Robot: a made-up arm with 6 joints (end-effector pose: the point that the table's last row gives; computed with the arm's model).
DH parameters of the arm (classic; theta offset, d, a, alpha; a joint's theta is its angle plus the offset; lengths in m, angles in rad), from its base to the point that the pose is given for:
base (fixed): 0 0.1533 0 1.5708
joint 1: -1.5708 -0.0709 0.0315 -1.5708
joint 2: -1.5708 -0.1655 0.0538 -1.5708
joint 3: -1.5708 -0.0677 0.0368 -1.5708
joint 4: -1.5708 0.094 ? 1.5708
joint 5: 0 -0.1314 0.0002 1.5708
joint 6: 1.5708 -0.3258 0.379 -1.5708
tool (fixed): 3.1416 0.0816 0 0
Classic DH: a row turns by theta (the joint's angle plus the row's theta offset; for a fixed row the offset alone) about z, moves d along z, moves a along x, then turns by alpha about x.
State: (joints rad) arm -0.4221 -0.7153 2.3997 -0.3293 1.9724 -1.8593
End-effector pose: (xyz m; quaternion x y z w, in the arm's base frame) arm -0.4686 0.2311 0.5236 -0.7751 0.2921 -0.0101 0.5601
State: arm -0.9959 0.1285 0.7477 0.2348 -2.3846 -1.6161
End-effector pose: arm 0.0442 0.2278 -0.0712 0.1718 -0.4562 -0.8507 0.1966
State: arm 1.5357 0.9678 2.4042 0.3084 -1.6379 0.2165
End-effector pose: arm 0.2163 0.5726 -0.1715 -0.8503 0.4233 0.3109 0.0341
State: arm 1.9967 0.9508 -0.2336 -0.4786 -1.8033 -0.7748
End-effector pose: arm 0.3735 0.3155 -0.2908 0.7679 -0.1612 0.5448 0.2959
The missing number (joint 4, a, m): 0.2151
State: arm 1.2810 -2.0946 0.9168 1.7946 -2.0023 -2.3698
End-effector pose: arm 0.2597 0.5484 0.3885 -0.0705 0.5447 -0.8334 0.0621
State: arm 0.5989 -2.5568 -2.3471 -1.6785 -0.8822 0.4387
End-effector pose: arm 0.4769 0.1420 0.0942 0.3792 -0.5917 0.6495 0.2903
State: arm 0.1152 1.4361 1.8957 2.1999 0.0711 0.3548
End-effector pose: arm -0.5775 0.1620 -0.0154 -0.2385 -0.0470 -0.6992 0.6723
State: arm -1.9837 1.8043 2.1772 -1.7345 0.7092 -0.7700
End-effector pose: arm 0.3705 -0.2766 0.5432 -0.2976 -0.4830 0.6886 0.4517
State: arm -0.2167 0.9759 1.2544 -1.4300 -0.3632 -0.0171
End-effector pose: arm -0.5972 -0.1267 0.4606 0.6459 0.6606 -0.3401 0.1756
